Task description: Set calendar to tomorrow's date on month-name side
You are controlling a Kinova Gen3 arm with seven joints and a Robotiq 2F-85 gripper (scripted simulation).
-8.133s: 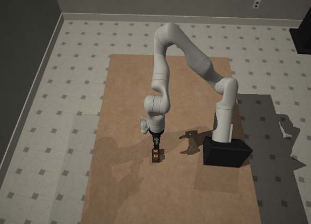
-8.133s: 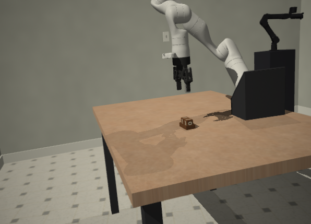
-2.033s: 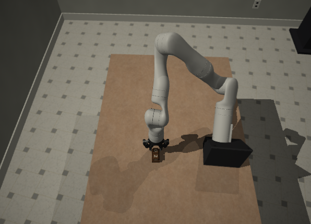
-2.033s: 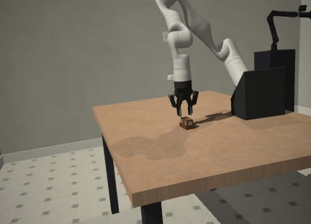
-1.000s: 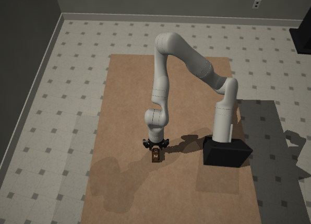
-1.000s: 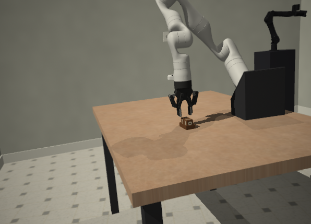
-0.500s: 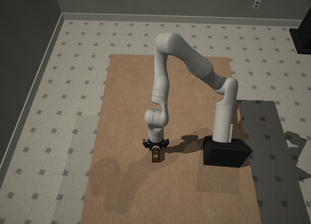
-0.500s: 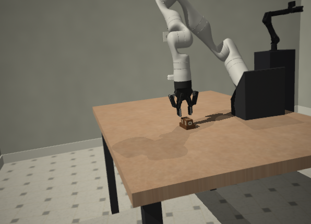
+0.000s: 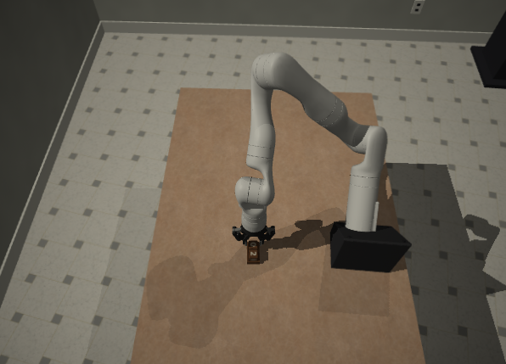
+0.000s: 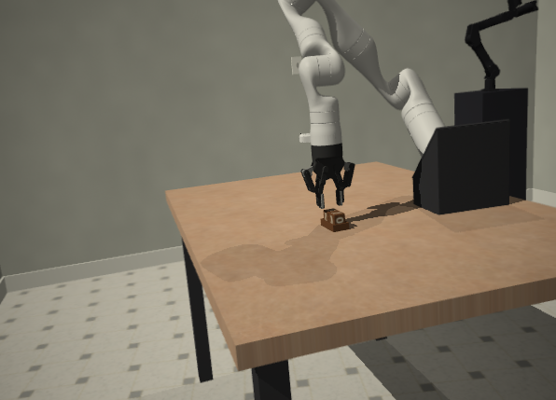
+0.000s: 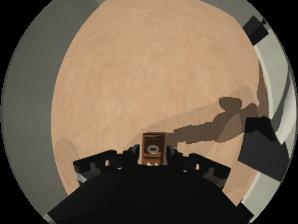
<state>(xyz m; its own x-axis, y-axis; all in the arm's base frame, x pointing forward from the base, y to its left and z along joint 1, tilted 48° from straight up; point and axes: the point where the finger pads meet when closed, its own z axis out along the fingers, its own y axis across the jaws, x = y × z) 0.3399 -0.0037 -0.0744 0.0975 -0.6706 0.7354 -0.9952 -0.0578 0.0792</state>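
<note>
Right now the tray is 20 mm to the left of my hand and 60 mm below it.
</note>
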